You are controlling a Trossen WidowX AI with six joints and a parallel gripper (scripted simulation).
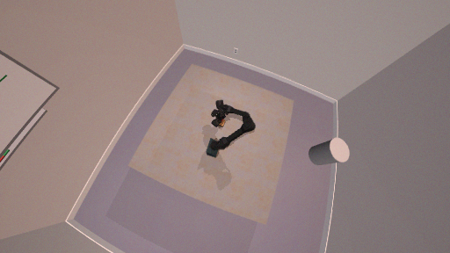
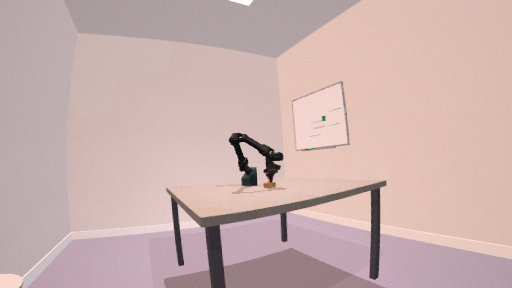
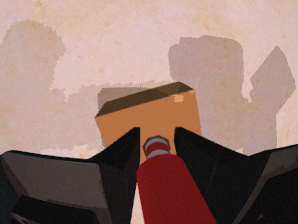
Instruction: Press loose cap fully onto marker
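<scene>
My gripper tip is now 2 cm above the holder block and 1 cm to the left of it. From my gripper tip the other things lie so: red cap (5 cm above, 1 cm to the right).
</scene>
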